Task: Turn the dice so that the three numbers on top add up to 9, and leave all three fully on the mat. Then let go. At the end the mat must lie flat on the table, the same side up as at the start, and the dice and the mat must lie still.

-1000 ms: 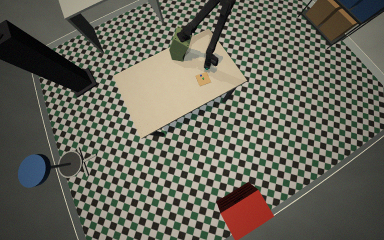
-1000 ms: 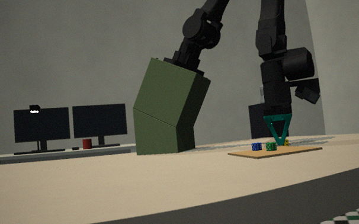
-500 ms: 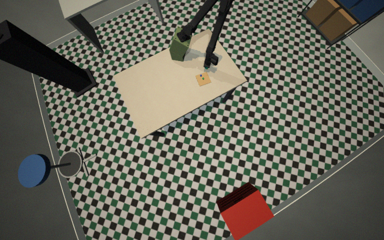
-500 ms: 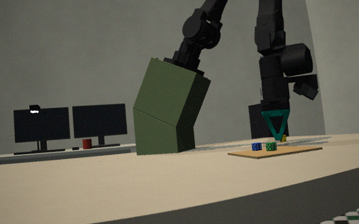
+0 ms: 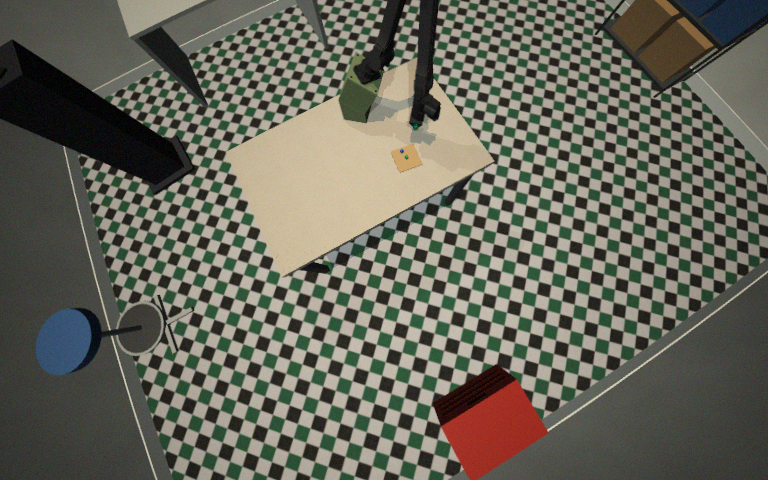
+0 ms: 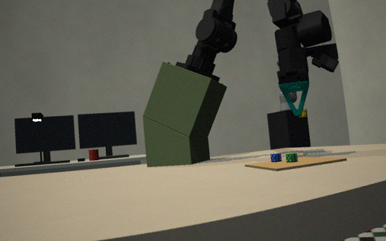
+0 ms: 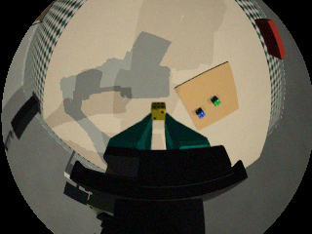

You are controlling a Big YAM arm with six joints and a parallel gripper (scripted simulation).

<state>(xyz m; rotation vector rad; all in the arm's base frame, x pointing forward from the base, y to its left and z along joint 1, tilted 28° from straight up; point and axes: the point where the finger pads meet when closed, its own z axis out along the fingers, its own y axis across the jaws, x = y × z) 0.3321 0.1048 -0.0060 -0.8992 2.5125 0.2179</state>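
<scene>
My gripper is now 11 cm to the left of the green die, 9 cm above it and 8 cm short of it. From my hand the other things lie so: blue die (10 cm to the right, 9 cm below, 3 cm ahead); then yellow die (1 cm to the left, 1 cm ahead); then mat (11 cm to the right, 10 cm below, 8 cm ahead).
</scene>
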